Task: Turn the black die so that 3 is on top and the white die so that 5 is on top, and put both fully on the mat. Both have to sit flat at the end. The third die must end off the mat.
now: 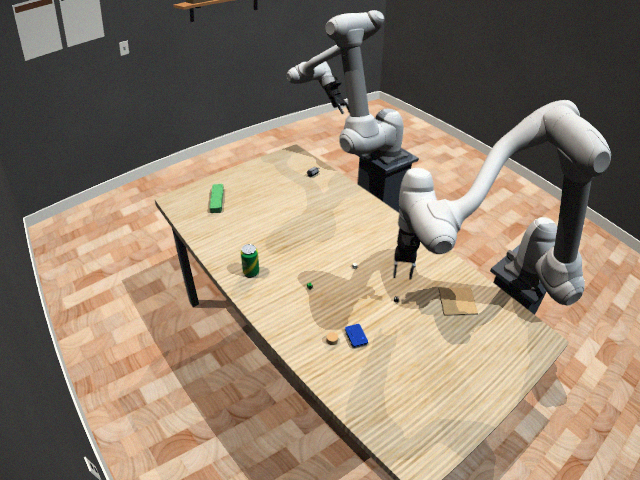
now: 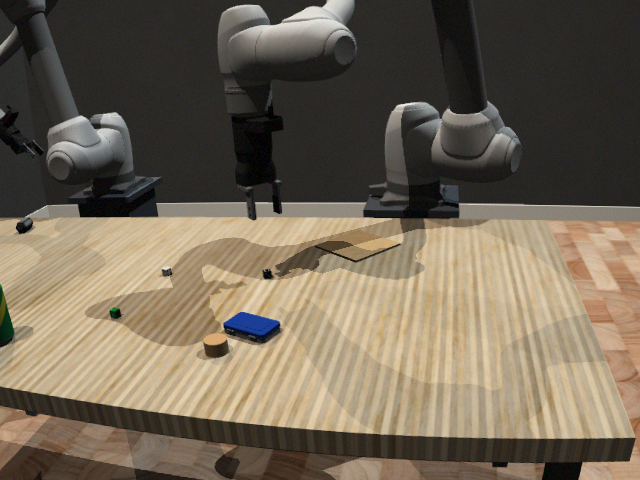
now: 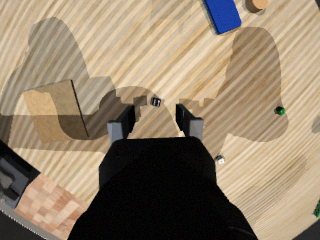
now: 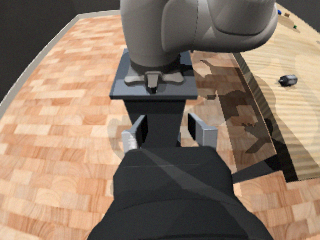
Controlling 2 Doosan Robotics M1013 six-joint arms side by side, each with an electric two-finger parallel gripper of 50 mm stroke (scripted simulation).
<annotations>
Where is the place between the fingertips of my left gripper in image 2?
265,215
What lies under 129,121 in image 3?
My left gripper.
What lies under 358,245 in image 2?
A tan mat.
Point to a tan mat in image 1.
455,301
</annotations>
